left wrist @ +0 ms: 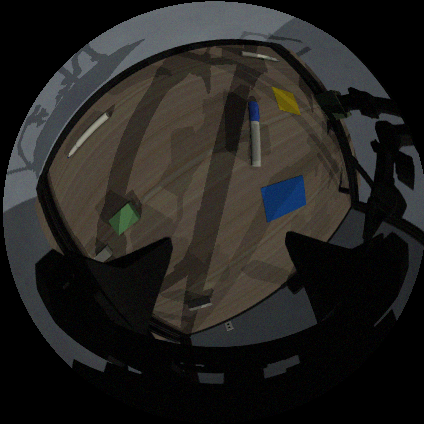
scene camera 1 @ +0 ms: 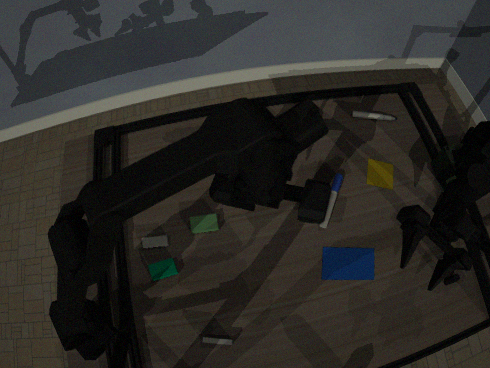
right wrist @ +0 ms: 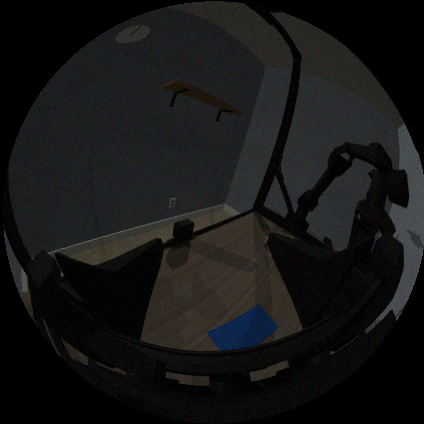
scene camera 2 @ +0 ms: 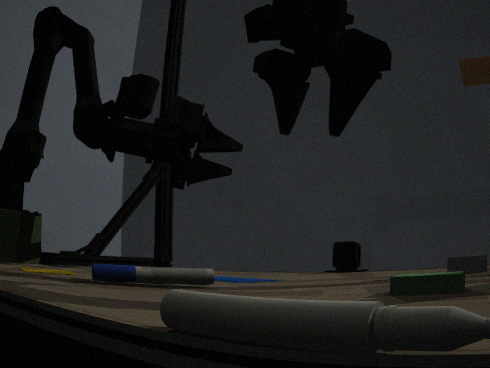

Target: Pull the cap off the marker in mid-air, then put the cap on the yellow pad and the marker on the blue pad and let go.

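Pixels of known places: left gripper, between the fingertips: [left wrist: 229, 241] [scene camera 1: 278, 213] [scene camera 2: 307, 135]; right gripper, between the fingertips: [left wrist: 363, 240] [scene camera 1: 415, 279] [right wrist: 215, 242] [scene camera 2: 236, 160]; left arm's base, origin of its link: [scene camera 1: 84, 329] [right wrist: 298, 217]; right arm's base, origin of its link: [left wrist: 342, 102] [scene camera 2: 8, 211].
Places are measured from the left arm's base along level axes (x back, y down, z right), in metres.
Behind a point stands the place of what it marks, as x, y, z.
Observation:
The marker [scene camera 1: 328, 209] @(-0.574, 0.036, 0.203) [scene camera 2: 172, 275] @(-0.580, 0.044, 0.192) [left wrist: 255, 144] @(-0.572, 0.036, 0.200) lies on the table with its blue cap [scene camera 1: 337, 183] @(-0.642, 0.035, 0.182) [scene camera 2: 114, 273] @(-0.642, 0.044, 0.170) [left wrist: 254, 111] @(-0.641, 0.035, 0.178) on one end. The yellow pad [scene camera 1: 380, 174] @(-0.753, 0.053, 0.257) [scene camera 2: 49, 271] @(-0.749, 0.053, 0.247) [left wrist: 286, 101] @(-0.749, 0.053, 0.256) lies nearer the cap end. The blue pad [scene camera 1: 348, 263] @(-0.507, 0.053, 0.318) [scene camera 2: 245, 279] @(-0.488, 0.053, 0.312) [left wrist: 284, 198] @(-0.502, 0.053, 0.315) [right wrist: 244, 327] @(-0.499, 0.053, 0.324) lies beyond the plain end. My left gripper [scene camera 2: 310, 134] @(-0.441, -0.105, 0.148) [left wrist: 229, 241] @(-0.441, -0.105, 0.148) is open and empty, high above the table; its arm hides its fingertips in scene camera 1. My right gripper [scene camera 1: 416, 278] @(-0.492, -0.133, 0.429) [scene camera 2: 237, 159] @(-0.492, -0.133, 0.429) [right wrist: 215, 242] @(-0.492, -0.133, 0.429) is open and empty, raised, to the right of the blue pad in scene camera 1.
One white pen [scene camera 1: 374, 116] @(-0.897, 0.038, 0.152) [left wrist: 260, 56] @(-0.893, 0.042, 0.149) lies beyond the yellow pad. Another white pen [scene camera 2: 280, 320] @(-0.523, 0.042, -0.154) [left wrist: 89, 134] @(-0.514, 0.045, -0.135) lies near a table edge. A light green block [scene camera 1: 204, 223] @(-0.370, 0.039, 0.014) [left wrist: 124, 218] @(-0.375, 0.039, 0.016), a grey block [scene camera 1: 155, 242] @(-0.262, 0.042, -0.039) and a darker green block [scene camera 1: 163, 269] @(-0.230, 0.039, 0.020) lie at the left in scene camera 1.

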